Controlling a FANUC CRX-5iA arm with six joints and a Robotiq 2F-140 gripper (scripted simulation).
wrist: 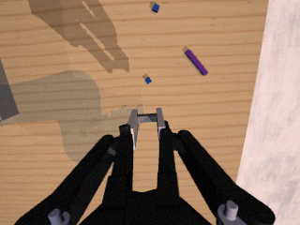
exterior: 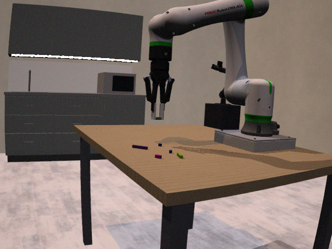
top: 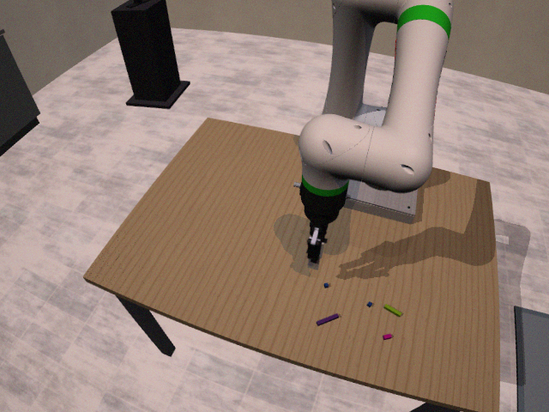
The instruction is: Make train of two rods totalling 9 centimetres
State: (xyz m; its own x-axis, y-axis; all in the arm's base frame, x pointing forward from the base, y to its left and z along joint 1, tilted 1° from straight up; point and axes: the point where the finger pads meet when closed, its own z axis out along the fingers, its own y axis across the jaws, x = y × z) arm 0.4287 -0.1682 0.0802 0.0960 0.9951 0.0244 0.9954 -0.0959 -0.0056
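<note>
My hand is 13 cm above the purple rod, 11 cm short of it and 6 cm to the right of it. The rest, counted from my hand: grey rod (3 cm below); magenta rod (22 cm to the left, 13 cm below, 13 cm ahead); lime rod (23 cm to the left, 13 cm below, 5 cm ahead).
</note>
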